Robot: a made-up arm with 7 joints.
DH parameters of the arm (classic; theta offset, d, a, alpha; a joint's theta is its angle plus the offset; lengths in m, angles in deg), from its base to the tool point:
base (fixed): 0 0 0 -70
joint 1: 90 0 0 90
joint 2: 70 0 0 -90
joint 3: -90 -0.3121 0.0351 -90
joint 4: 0 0 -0.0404 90
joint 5: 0 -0.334 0 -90
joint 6: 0 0 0 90
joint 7: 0 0 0 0
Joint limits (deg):
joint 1: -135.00..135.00
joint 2: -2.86..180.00
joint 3: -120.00..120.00
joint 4: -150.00..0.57
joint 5: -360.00..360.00
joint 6: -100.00..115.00
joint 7: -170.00..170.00
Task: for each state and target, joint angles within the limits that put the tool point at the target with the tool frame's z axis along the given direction. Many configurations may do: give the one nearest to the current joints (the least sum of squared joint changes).
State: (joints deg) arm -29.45 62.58 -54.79 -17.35 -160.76 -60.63 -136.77
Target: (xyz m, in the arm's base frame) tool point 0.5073 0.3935 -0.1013 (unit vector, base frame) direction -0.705 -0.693 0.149
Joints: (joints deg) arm -60.22 58.67 -58.22 -17.96 -180.70 -15.78 -136.77
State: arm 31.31 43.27 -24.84 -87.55 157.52 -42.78 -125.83
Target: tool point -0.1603 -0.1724 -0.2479 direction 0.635 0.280 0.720
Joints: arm 69.35 37.32 -70.41 -130.01 176.59 -77.78 -125.83
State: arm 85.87 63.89 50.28 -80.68 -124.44 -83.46 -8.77
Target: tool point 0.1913 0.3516 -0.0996 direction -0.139 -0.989 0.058
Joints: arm 88.74 88.90 52.17 -114.69 -177.83 -78.00 -8.77
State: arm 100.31 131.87 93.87 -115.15 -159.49 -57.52 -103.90
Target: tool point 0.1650 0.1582 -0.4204 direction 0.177 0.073 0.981
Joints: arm 135.00 153.37 57.25 -98.66 -124.61 -20.51 -103.90
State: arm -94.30 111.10 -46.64 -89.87 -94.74 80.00 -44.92
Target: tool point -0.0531 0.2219 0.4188 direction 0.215 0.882 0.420
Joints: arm -101.86 139.59 -29.93 -99.07 -144.15 105.04 -44.92
